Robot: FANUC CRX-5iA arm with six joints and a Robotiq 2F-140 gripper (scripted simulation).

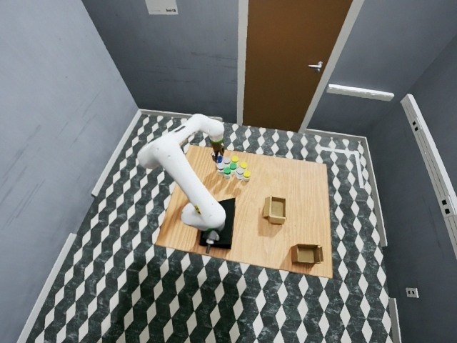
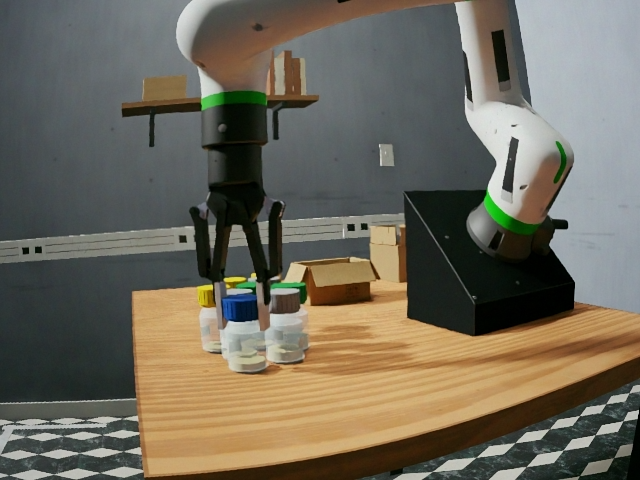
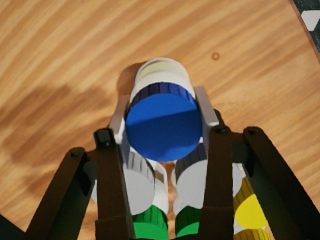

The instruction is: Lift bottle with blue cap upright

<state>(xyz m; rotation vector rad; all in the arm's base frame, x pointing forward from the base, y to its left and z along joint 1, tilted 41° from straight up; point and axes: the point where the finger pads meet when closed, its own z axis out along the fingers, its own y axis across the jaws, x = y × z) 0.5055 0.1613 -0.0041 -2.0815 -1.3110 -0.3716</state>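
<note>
Right now the green-capped bottle is 9 cm behind my hand, 9 cm to the right of it and 4 cm below it. Also, from my hand: yellow-capped bottle (3 cm ahead, 12 cm to the right, 4 cm below).
</note>
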